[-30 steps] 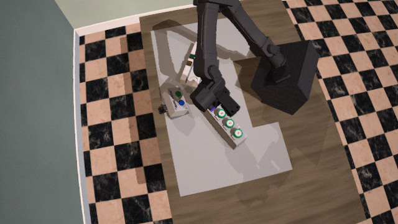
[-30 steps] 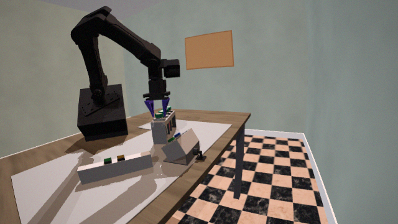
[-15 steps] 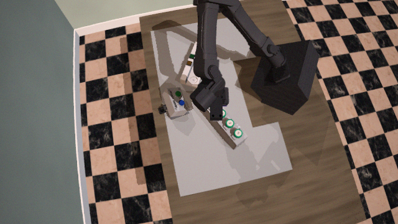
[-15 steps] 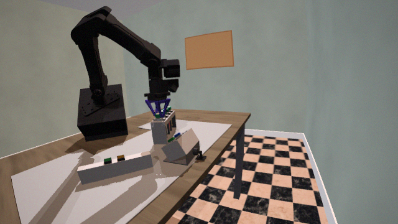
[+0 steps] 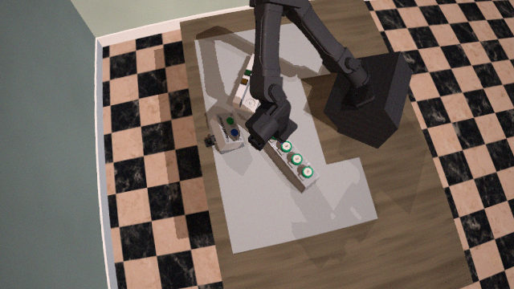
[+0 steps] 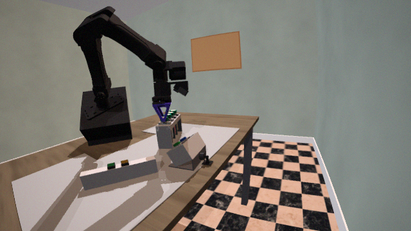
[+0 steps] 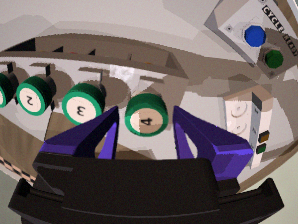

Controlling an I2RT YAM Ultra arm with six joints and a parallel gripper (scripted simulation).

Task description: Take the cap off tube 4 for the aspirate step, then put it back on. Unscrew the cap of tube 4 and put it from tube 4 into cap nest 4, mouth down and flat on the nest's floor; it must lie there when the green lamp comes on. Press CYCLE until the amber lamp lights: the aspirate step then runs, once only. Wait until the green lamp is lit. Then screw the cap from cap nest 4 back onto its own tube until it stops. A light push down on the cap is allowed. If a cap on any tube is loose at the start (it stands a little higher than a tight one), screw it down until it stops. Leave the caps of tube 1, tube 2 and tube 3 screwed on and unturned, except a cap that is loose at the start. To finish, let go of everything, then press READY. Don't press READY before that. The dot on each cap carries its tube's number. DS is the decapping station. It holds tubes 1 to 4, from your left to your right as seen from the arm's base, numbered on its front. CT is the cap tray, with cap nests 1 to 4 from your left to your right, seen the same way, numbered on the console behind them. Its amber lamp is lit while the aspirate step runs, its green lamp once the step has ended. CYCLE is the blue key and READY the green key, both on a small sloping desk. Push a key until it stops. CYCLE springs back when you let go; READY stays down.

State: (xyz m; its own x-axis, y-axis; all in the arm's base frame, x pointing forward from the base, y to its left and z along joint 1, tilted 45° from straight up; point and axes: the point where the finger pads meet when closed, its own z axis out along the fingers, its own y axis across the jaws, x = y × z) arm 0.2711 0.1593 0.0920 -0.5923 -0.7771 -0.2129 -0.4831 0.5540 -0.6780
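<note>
Now: hand 5 cm to the right of the cap 3 and 2 cm past it. From my hand the other things lie so: cap 2: 9 cm to the left, 5 cm behind; then green ready key: 14 cm ahead, 9 cm to the right, 5 cm below; then blue cycle key: 13 cm ahead, 5 cm to the right, 5 cm below.
</note>
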